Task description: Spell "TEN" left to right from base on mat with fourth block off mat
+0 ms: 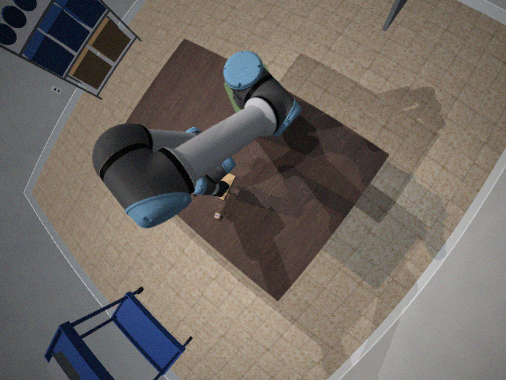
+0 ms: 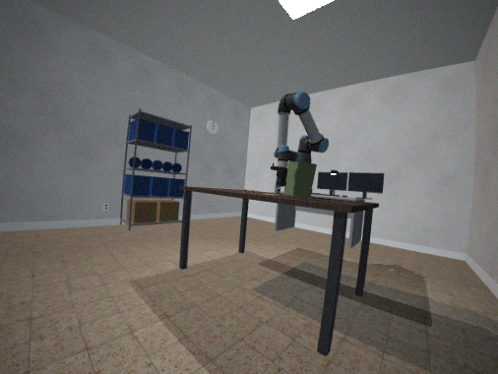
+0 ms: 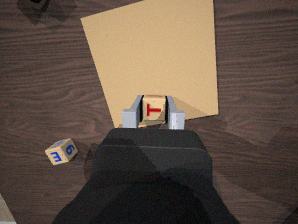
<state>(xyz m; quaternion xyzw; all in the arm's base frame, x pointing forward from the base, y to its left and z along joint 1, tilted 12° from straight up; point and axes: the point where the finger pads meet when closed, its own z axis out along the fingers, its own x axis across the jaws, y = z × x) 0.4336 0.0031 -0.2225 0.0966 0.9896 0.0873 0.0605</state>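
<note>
Now: the tan mat 10 mm behind my hand, 40 mm to the right of it and 20 mm below it. The rest, counted from my hand: N block (100 mm ahead, 140 mm to the right, 10 mm below).
</note>
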